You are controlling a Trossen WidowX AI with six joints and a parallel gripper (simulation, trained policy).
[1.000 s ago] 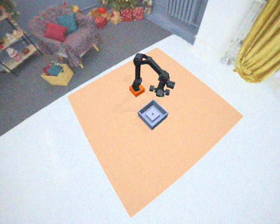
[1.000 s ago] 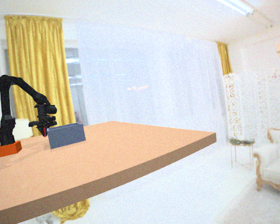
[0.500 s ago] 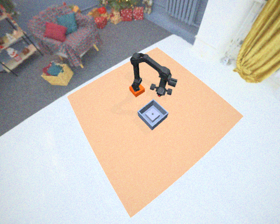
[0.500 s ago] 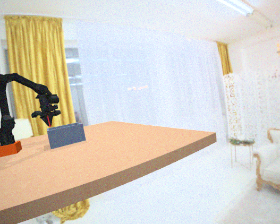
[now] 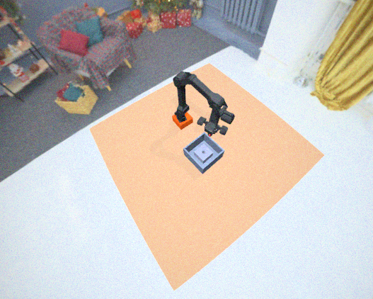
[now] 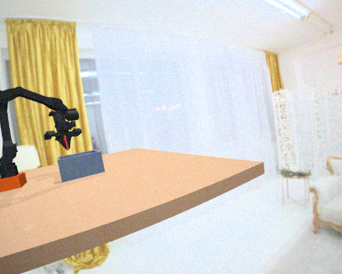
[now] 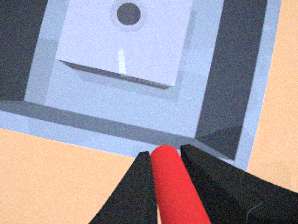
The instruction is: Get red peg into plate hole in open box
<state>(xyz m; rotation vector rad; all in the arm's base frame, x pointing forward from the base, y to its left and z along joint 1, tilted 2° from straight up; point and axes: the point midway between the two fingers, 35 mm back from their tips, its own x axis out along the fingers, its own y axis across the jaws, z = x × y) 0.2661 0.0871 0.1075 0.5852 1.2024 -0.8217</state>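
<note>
My gripper tip is now 8 cm above the plate, 7 cm to the left of it and 6 cm short of it. Round my gripper tip: grey box: 10 cm below, 7 cm to the right, 6 cm ahead; red peg: 3 cm above, 1 cm to the left, 1 cm behind.
</note>
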